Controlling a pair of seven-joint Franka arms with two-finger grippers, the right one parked.
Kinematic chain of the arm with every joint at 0, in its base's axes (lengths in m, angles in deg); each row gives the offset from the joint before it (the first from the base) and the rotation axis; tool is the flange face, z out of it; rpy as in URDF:
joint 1: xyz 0 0 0.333 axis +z
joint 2: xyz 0 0 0 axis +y
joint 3: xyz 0 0 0.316 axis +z
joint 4: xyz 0.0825 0 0 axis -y
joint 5: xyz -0.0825 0 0.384 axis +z
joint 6: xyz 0 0 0 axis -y
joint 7: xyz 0.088 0 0 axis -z
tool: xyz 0 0 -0.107 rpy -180 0 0
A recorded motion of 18 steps. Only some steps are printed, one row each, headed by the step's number.
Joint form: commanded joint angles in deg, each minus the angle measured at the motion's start. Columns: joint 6, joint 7, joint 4, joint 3, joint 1, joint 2, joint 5.
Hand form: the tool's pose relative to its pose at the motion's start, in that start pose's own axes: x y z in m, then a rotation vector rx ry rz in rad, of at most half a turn. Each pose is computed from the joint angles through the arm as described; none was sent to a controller.
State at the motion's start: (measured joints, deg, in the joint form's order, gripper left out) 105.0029 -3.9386 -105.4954 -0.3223 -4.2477 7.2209 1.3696
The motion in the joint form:
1: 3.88 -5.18 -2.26 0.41 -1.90 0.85 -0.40
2: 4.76 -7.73 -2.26 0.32 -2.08 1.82 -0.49
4: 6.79 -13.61 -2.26 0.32 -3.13 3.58 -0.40
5: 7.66 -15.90 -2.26 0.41 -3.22 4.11 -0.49
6: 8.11 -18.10 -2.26 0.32 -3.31 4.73 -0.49
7: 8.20 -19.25 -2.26 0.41 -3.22 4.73 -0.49
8: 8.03 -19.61 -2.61 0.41 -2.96 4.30 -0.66
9: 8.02 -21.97 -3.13 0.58 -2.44 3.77 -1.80
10: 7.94 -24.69 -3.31 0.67 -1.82 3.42 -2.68
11: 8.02 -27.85 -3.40 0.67 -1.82 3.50 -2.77
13: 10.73 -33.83 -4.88 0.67 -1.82 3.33 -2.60
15: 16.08 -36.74 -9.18 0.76 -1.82 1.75 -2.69
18: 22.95 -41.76 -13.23 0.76 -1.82 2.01 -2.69
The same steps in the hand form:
1: 0.0033 0.0167 0.0210 -0.0043 0.0135 -0.0657
2: 0.0074 0.0201 0.0291 -0.0056 0.0118 -0.1057
4: 0.0147 0.0319 0.0434 -0.0036 0.0171 -0.1892
5: 0.0176 0.0324 0.0473 -0.0065 0.0226 -0.2296
6: 0.0197 0.0346 0.0529 -0.0062 0.0196 -0.2647
7: 0.0201 0.0328 0.0528 -0.0069 0.0210 -0.2879
8: 0.0180 0.0300 0.0516 -0.0097 0.0186 -0.2998
9: 0.0157 0.0240 0.0507 -0.0288 0.0129 -0.3606
10: 0.0148 0.0175 0.0489 -0.0445 0.0092 -0.4261
11: 0.0148 0.0177 0.0504 -0.0457 0.0060 -0.4819
13: 0.0148 0.0175 0.0567 -0.0523 0.0278 -0.5860
15: 0.0069 0.0159 0.0680 -0.0719 0.0693 -0.6405
18: 0.0045 0.0158 0.0923 -0.0935 0.1083 -0.7298

